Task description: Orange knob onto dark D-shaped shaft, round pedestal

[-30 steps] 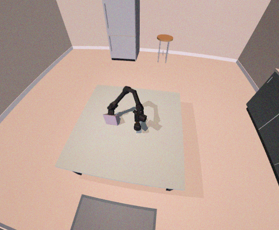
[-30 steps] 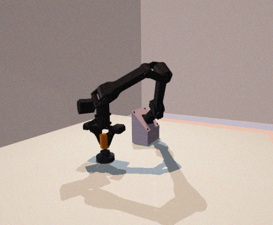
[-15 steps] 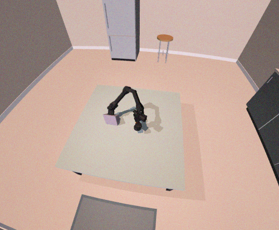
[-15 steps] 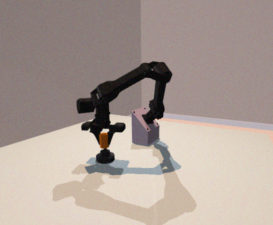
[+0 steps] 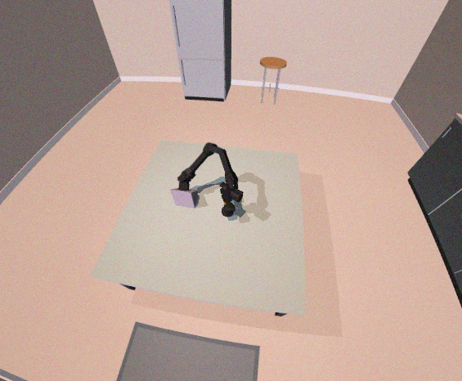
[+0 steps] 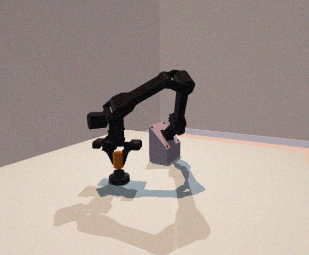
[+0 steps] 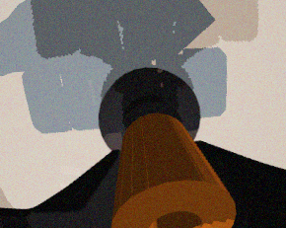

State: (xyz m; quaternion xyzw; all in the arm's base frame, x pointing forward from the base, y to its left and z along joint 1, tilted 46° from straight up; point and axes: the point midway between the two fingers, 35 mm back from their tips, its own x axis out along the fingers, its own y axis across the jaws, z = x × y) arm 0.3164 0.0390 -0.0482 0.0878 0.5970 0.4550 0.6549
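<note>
The orange knob lies 20 mm above my gripper tip. The rest, counted from my gripper tip: dark round pedestal: 40 mm below.
</note>
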